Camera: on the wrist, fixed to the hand. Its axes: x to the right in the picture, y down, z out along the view.
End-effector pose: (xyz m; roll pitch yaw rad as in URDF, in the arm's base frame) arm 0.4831 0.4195 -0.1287 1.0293 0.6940 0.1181
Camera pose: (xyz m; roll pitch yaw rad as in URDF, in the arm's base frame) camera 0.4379 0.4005 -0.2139 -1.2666 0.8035 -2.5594
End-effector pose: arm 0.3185 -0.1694 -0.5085 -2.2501 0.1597 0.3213
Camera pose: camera 0.3413 -0.1339 -0.4197 -2.8672 -1.0971 1.6114
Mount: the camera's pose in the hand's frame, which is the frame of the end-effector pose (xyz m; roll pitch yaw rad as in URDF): 0.0183 -0.0889 -0.0377 -0.0509 0.2255 -1.5880
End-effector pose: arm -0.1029 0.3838 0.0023 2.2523 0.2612 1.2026
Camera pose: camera -0.1803 0.4201 -0.0462 -2.8498 0.6320 2.9924
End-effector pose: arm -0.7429 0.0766 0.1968 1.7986 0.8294 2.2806
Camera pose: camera -0.7565 0.0053 0.1306 -1.9946 0.6368 -1.4370
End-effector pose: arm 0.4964 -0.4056 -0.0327 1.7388 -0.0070 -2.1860
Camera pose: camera 0.5280 -0.4510 -0.1139 3.1167 1.1772 -0.5883
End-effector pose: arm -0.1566 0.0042 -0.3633 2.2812 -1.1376 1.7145
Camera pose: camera -0.2489 0.0379 -0.3647 1.8818 0.2673 2.7021
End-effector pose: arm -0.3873 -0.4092 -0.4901 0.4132 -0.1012 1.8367
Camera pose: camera -0.3300 -0.3674 -0.5581 0.0665 0.6369 0.3201
